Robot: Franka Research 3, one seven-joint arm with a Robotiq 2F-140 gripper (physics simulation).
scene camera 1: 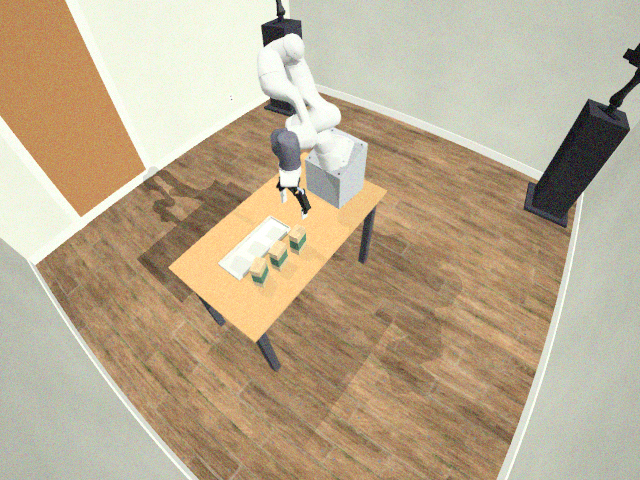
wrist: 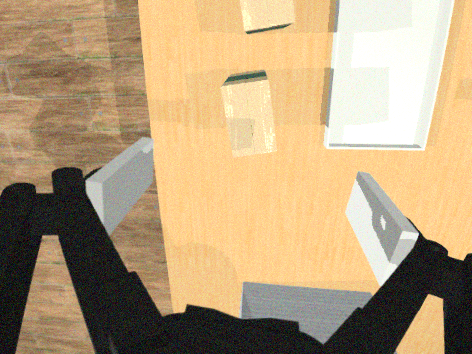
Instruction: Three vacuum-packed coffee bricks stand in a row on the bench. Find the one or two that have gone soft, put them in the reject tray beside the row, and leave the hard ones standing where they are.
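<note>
Three coffee bricks with tan tops and green bands stand upright in a row in the scene view: one nearest the robot base (scene camera 1: 297, 239), one in the middle (scene camera 1: 278, 254) and one at the far end (scene camera 1: 259, 271). In the wrist view, the nearest brick (wrist: 248, 117) shows its tan top, and part of the middle brick (wrist: 268, 14) shows at the upper edge. Which are soft cannot be seen. The white reject tray (scene camera 1: 268, 235) (wrist: 407, 100) lies beside the row. My gripper (scene camera 1: 294, 205) (wrist: 252, 176) is open and empty, above the bench, on the robot-base side of the nearest brick.
The wooden bench (scene camera 1: 206, 258) (wrist: 300, 200) has its long edge close to the row, on the side away from the tray. The grey robot base block (scene camera 1: 336, 180) (wrist: 305, 302) stands at the bench's other end. Black pedestals (scene camera 1: 573, 160) stand on the floor by the walls.
</note>
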